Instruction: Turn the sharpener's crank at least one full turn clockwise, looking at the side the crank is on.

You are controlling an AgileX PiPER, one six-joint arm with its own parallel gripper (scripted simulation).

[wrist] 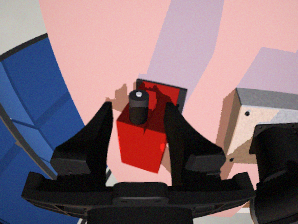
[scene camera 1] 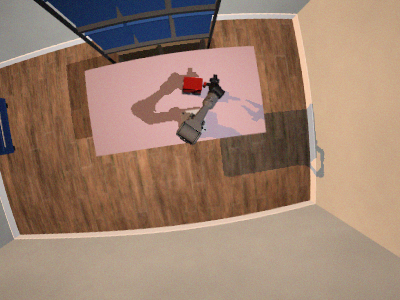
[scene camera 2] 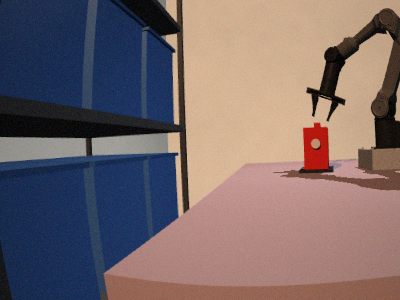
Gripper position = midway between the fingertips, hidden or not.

Observation:
I see my gripper (wrist: 138, 110) and a red sharpener (wrist: 146, 152).

